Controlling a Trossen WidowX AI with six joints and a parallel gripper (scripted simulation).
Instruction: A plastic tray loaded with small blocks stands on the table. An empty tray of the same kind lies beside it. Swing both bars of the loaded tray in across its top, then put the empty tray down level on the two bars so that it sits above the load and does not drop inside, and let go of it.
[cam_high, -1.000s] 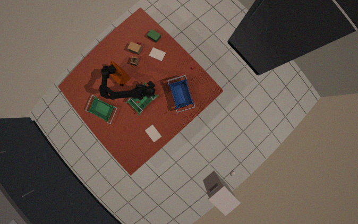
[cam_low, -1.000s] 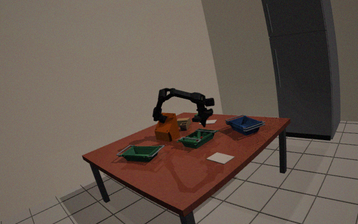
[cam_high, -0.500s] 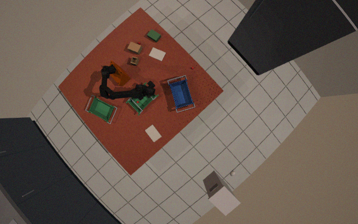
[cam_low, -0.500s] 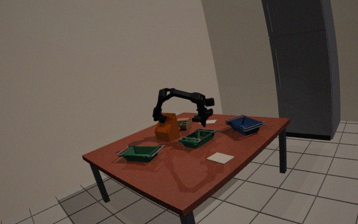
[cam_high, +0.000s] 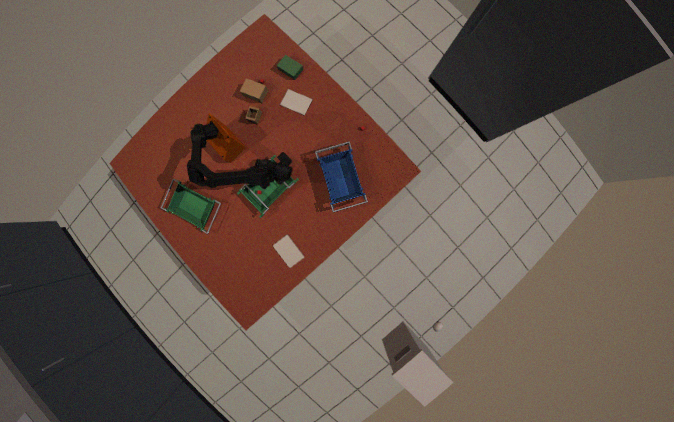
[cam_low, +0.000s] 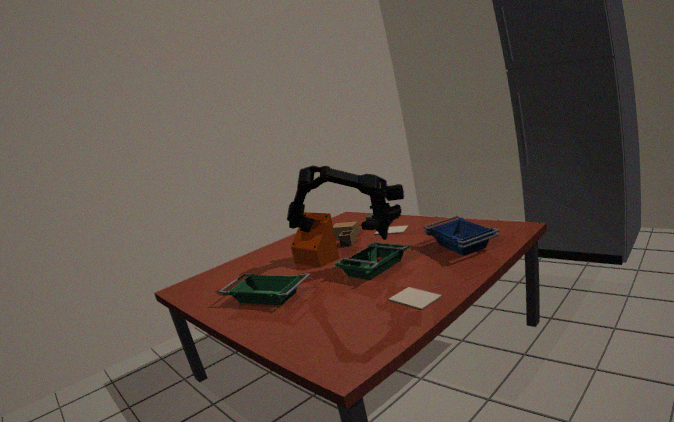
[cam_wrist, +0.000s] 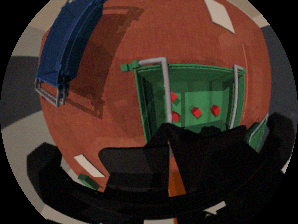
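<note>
My gripper tip is 480 mm to the left of the green tray, 190 mm past it and 50 mm above it. Also, from my gripper tip: tan box 460 mm behind, 180 mm to the left, 60 mm below; then green block 440 mm behind, 410 mm to the left, 70 mm below.
</note>
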